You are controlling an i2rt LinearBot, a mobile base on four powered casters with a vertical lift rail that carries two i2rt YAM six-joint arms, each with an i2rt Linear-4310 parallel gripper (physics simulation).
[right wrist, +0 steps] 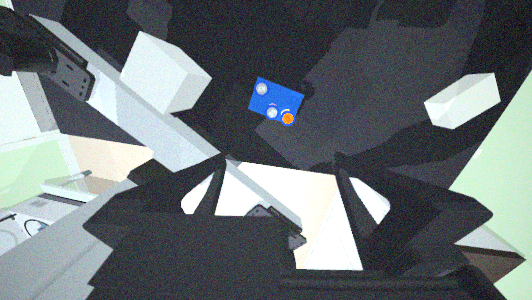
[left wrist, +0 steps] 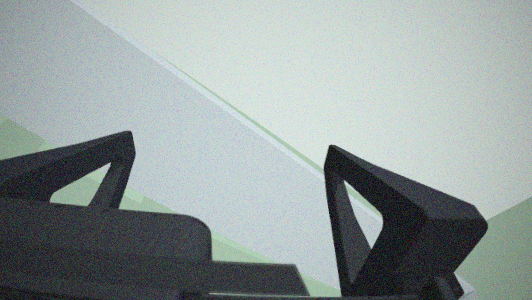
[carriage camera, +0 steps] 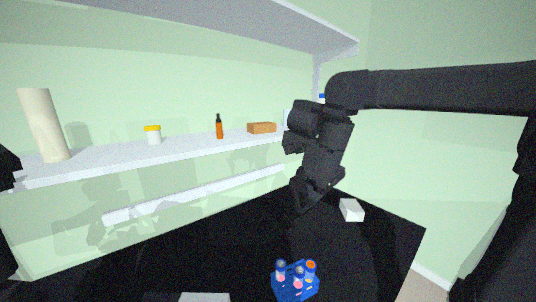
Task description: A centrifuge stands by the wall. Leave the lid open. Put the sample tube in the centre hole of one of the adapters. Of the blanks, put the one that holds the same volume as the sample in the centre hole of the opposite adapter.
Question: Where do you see a white cabinet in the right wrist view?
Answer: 334,248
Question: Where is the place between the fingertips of my right gripper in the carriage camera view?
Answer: At 310,203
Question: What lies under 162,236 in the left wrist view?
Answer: My left gripper.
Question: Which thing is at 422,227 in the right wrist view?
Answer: My right gripper.
